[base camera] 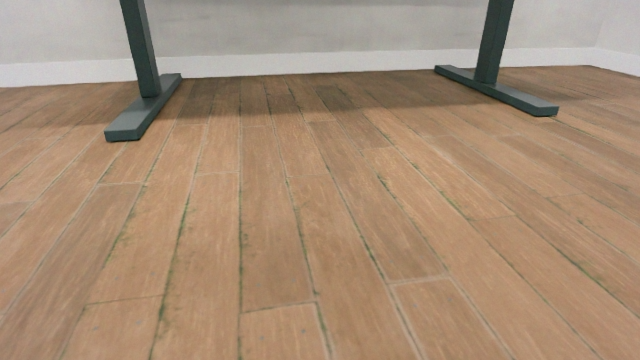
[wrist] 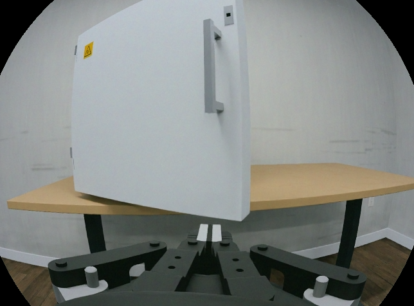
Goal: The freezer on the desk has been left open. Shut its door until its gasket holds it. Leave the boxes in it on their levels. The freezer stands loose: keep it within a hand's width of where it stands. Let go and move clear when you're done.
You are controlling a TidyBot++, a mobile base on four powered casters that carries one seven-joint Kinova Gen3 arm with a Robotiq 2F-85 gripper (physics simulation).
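Places are measured from the arm's base along level axes (x ahead, y left, z up), in centimetres.
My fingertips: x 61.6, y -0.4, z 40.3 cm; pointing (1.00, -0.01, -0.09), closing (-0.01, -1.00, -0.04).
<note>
Behind a point stands the place of what it marks.
The freezer's white door (wrist: 150, 115) fills the left and middle of the wrist view. It stands ajar, its right edge swung out past the desk's front edge, with hinges at its left side. A grey upright handle (wrist: 209, 67) is near its right edge, and a yellow warning label is at upper left. The freezer body and the boxes are hidden behind the door. My gripper (wrist: 209, 237) is shut and empty, low in the view below the door's bottom right part, apart from it. The freezer does not show in the base camera view.
The wooden desk top (wrist: 320, 182) extends to the right of the door. Dark desk legs (base camera: 141, 50) {z -21.4, x 127.4, y 49.0 cm} (base camera: 495, 42) {z -21.2, x 142.8, y -72.0 cm} stand on long feet on the plank floor (base camera: 280, 225) {z -39.7, x 58.4, y 3.5 cm}. A pale wall (wrist: 320, 100) is behind the desk.
</note>
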